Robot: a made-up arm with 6 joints.
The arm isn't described. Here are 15 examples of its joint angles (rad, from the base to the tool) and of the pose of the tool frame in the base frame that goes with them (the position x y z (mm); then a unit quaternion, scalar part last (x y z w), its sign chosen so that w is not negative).
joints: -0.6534 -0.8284 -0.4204 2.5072 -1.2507 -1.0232
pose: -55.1 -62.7 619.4 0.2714 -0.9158 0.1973 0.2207
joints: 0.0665 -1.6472 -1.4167 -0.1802 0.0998 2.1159
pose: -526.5 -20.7 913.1 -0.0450 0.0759 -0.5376 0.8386
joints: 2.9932 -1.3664 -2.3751 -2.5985 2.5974 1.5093
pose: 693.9 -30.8 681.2 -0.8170 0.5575 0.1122 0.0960
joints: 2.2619 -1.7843 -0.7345 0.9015 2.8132 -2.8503
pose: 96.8 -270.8 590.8 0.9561 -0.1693 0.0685 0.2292
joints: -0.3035 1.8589 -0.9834 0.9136 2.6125 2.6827
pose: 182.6 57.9 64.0 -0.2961 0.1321 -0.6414 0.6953
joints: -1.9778 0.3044 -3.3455 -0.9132 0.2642 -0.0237
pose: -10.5 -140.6 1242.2 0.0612 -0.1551 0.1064 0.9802
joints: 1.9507 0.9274 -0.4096 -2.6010 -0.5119 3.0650
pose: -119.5 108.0 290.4 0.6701 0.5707 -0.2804 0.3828
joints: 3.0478 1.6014 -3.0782 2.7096 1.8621 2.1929
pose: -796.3 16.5 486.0 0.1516 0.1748 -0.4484 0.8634
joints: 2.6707 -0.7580 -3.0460 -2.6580 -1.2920 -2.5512
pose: 279.2 -214.3 998.2 0.0191 -0.3597 0.1888 0.9136
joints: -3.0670 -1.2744 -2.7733 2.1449 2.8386 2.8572
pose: 642.5 -55.4 639.3 -0.2372 -0.8955 0.2429 0.2879
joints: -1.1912 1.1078 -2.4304 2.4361 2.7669 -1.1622
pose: 327.8 -596.5 630.5 -0.2654 -0.4245 -0.6833 0.5315
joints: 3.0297 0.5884 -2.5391 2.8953 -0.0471 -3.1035
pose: -691.7 101.6 847.5 0.0232 -0.5792 -0.1330 0.8039
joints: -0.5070 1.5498 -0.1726 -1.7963 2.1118 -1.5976
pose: 14.6 -173.2 176.2 0.4707 -0.5683 0.5481 0.3938
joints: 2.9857 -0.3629 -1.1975 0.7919 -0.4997 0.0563
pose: -288.3 144.0 983.8 -0.3811 -0.4370 0.1555 0.7997
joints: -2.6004 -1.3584 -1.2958 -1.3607 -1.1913 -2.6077
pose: 364.8 55.8 865.4 -0.2697 0.4672 -0.8419 0.0127
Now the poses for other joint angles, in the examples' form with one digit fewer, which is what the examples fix.
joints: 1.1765 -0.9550 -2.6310 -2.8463 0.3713 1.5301
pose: -209 -470 1113 -0.074 -0.385 0.918 0.052
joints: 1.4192 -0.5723 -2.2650 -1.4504 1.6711 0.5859
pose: 110 -109 1193 -0.741 0.130 -0.655 0.071
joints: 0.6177 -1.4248 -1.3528 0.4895 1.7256 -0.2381
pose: -208 -72 898 -0.700 -0.487 -0.443 0.277
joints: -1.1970 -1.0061 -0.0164 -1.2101 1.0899 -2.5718
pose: -13 -126 500 -0.458 -0.738 0.462 0.179
